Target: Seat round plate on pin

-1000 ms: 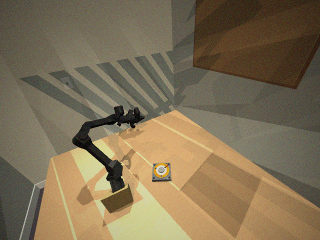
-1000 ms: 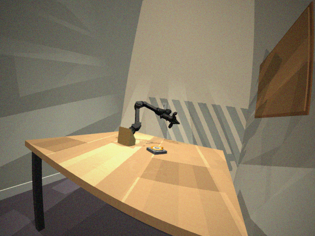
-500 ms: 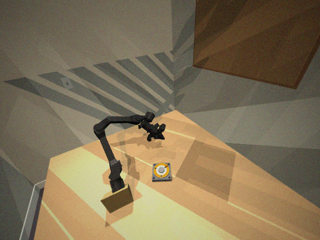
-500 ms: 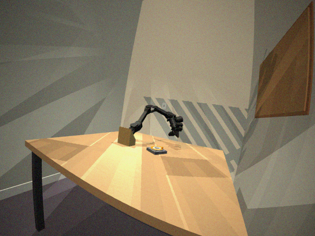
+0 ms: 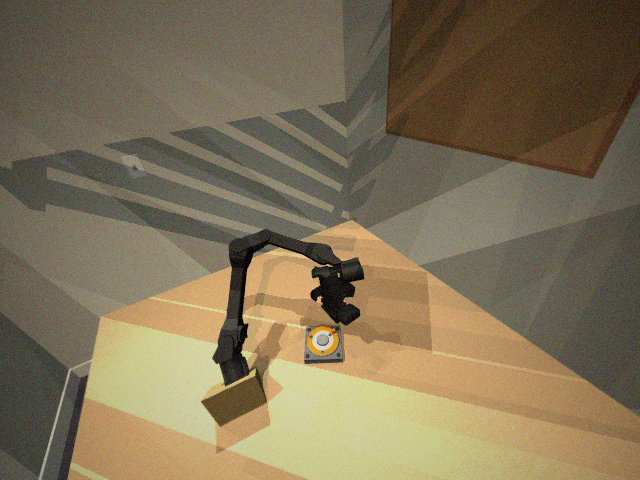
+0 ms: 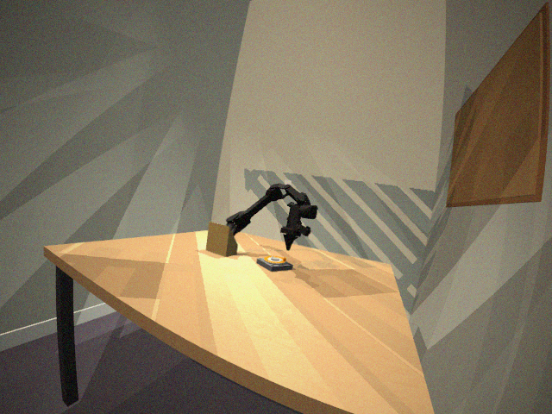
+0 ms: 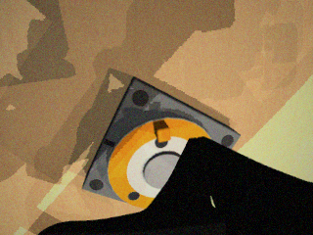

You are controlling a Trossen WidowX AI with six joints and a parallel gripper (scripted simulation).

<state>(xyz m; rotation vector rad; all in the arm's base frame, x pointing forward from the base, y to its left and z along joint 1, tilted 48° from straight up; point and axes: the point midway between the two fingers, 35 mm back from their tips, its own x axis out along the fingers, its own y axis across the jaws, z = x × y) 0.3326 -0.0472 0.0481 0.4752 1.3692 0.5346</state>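
Right now my gripper tip is 60 mm past the square grey base, 10 mm to the right of it and 70 mm above it.
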